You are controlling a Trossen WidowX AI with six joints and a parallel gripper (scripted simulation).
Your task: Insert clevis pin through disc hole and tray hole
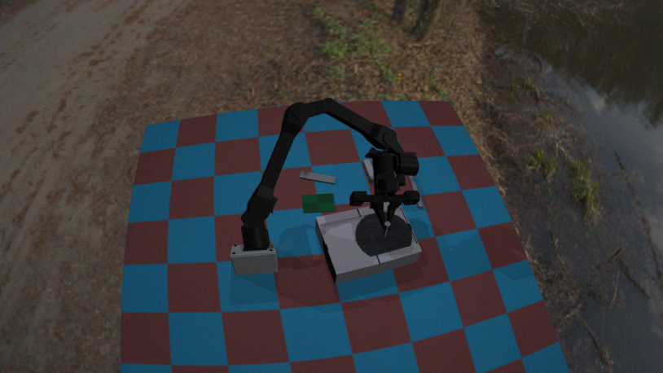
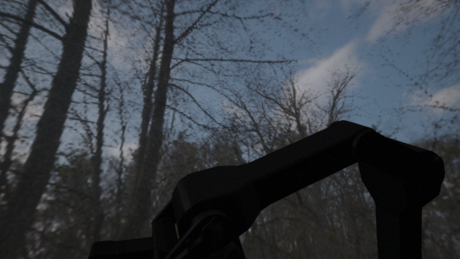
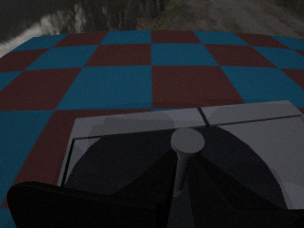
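Right now my gripper tip is 10 mm above the steel clevis pin. The rest, counted from my gripper tip: steel tray (50 mm below, 40 mm behind, 10 mm to the left); then flat green piece (170 mm to the left, 160 mm behind, 90 mm below); then dark round disc (30 mm below).
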